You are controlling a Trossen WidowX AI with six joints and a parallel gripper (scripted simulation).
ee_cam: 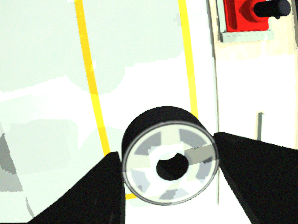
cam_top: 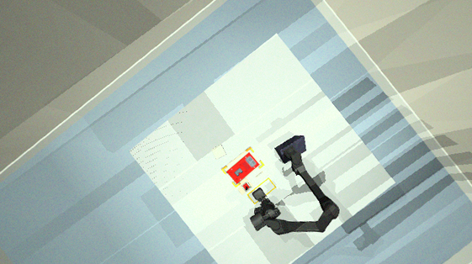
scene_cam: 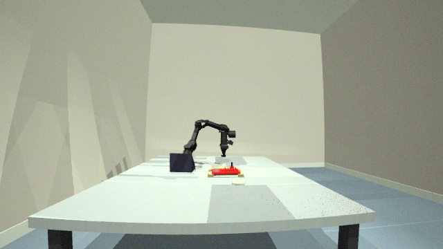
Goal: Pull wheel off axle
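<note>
My gripper tip is right at the dark wheel. From my gripper tip the other things lie so: pale square tile 390 mm to the right, 90 mm below, 90 mm ahead.
</note>
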